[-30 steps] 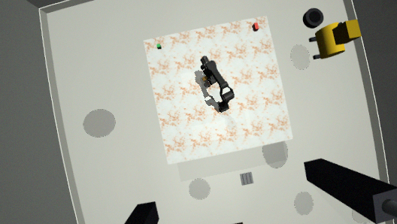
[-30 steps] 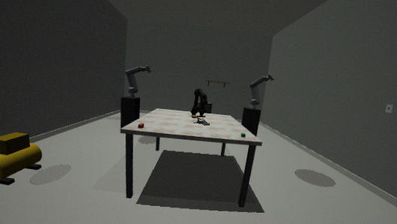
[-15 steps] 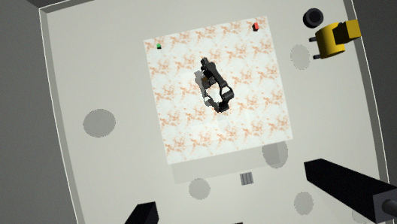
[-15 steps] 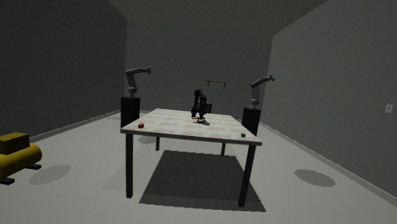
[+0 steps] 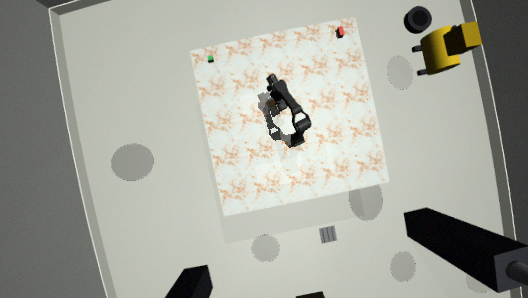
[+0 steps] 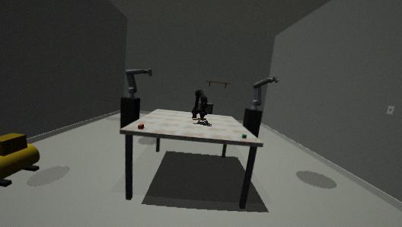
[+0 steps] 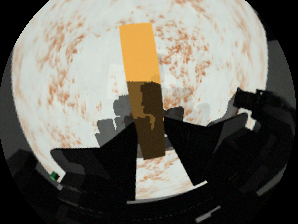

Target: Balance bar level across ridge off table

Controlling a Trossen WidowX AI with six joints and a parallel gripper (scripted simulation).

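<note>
My gripper tip is 10 mm short of the orange bar and 30 mm to the left of it. From my gripper tip the other things lie so: small green cube 430 mm ahead, 410 mm to the left, 40 mm below; small red cube 430 mm ahead, 590 mm to the right, 40 mm below.
</note>
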